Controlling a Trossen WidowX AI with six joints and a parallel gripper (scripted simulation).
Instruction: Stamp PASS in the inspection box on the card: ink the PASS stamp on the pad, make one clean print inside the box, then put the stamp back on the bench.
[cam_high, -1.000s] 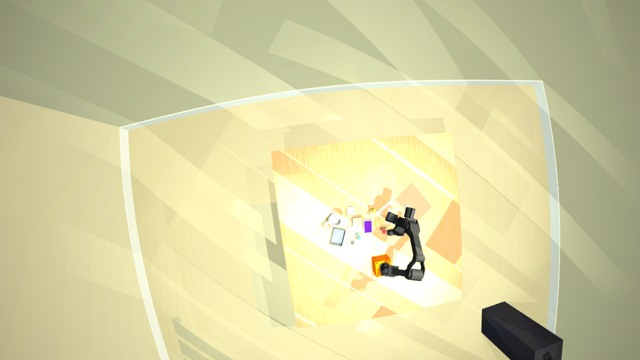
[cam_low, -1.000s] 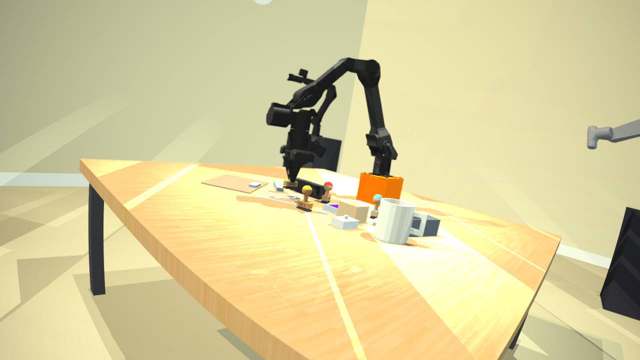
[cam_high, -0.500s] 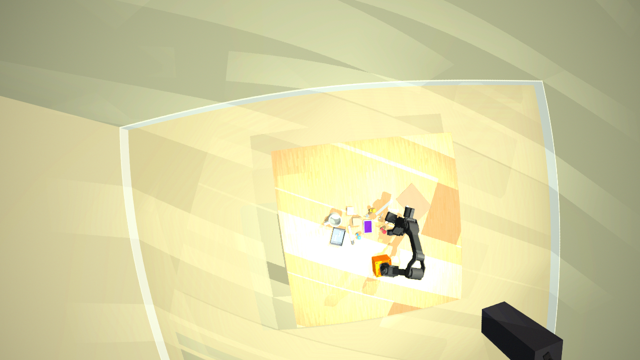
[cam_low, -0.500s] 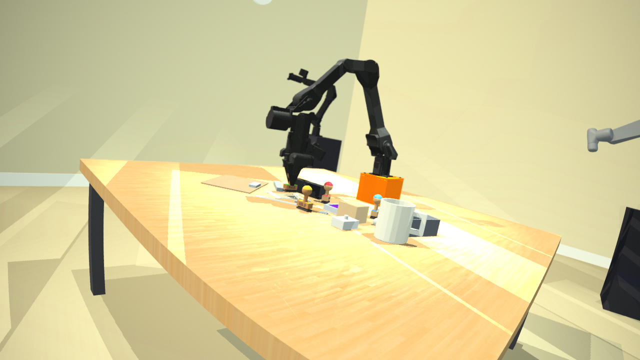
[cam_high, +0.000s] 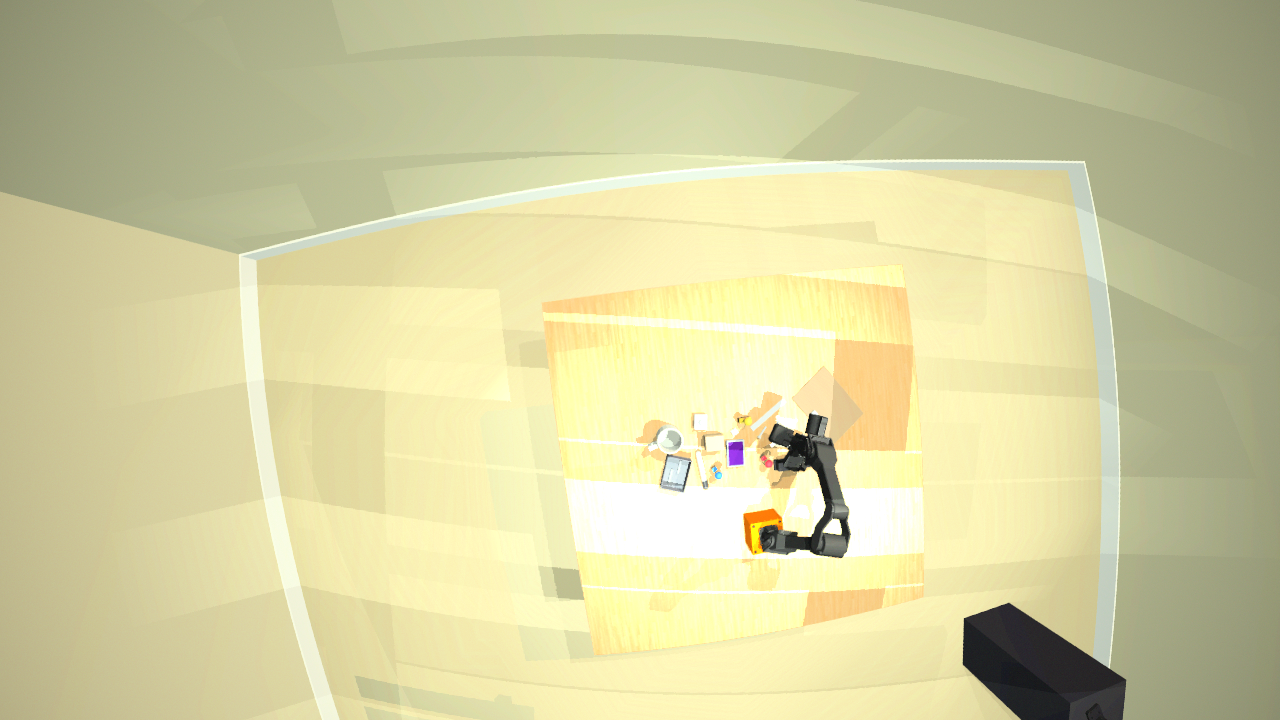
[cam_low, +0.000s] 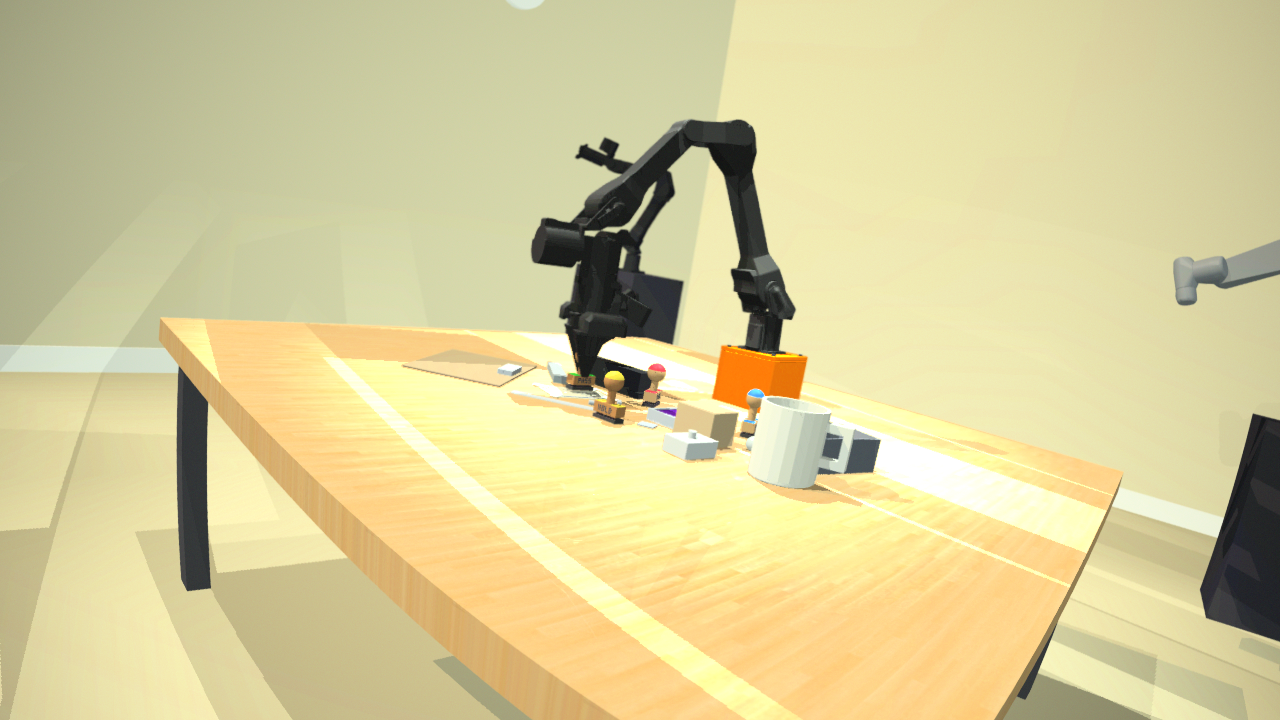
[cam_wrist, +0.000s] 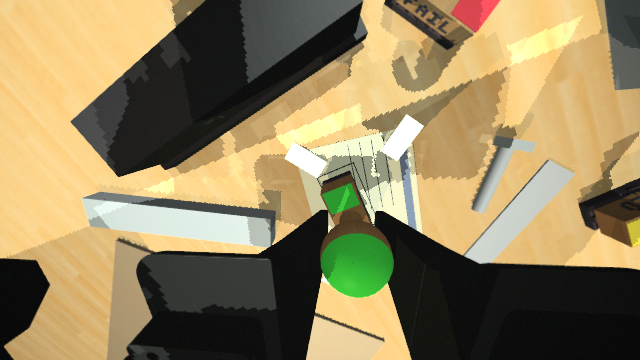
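My gripper tip is now right at the green-knobbed PASS stamp. From my gripper tip the other things lie so: metal strip (90 mm ahead, 50 mm to the left, 30 mm below); then white card (10 mm ahead, 30 mm below); then small bolt (20 mm ahead, 90 mm to the left, 20 mm below).
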